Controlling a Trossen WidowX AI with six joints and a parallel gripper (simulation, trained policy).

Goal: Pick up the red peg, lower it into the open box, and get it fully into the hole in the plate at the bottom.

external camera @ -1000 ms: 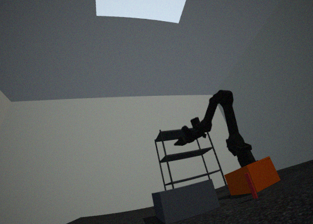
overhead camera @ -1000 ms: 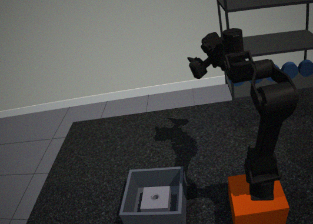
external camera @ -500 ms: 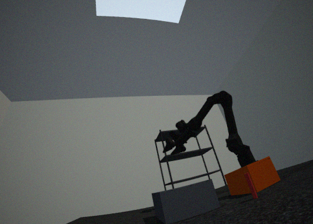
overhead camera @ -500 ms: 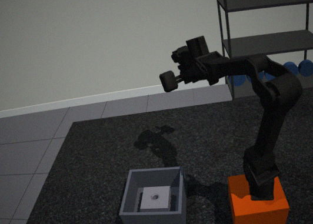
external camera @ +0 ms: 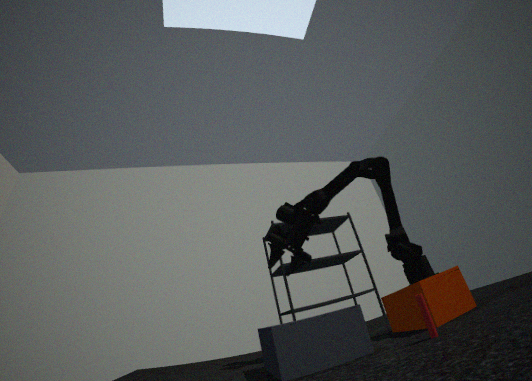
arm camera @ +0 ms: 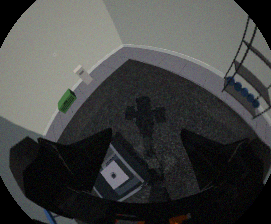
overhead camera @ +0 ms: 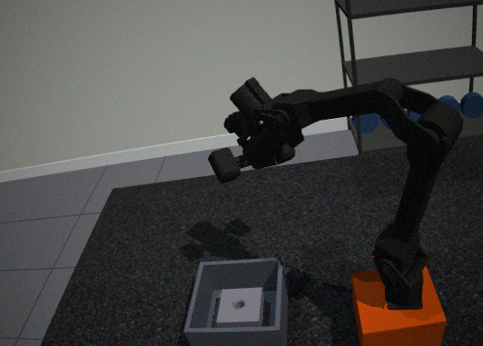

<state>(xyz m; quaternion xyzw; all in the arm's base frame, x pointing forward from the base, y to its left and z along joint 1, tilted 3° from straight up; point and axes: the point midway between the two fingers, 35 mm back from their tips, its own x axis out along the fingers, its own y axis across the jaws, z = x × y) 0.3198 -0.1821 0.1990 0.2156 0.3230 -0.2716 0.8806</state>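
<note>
The red peg is 210 mm behind my gripper tip, 360 mm to the left of it and 220 mm below it. From my gripper tip the other things lie so: grey box 10 mm behind, 200 mm to the left, 230 mm below; then pale plate 10 mm behind, 200 mm to the left, 210 mm below.
</note>
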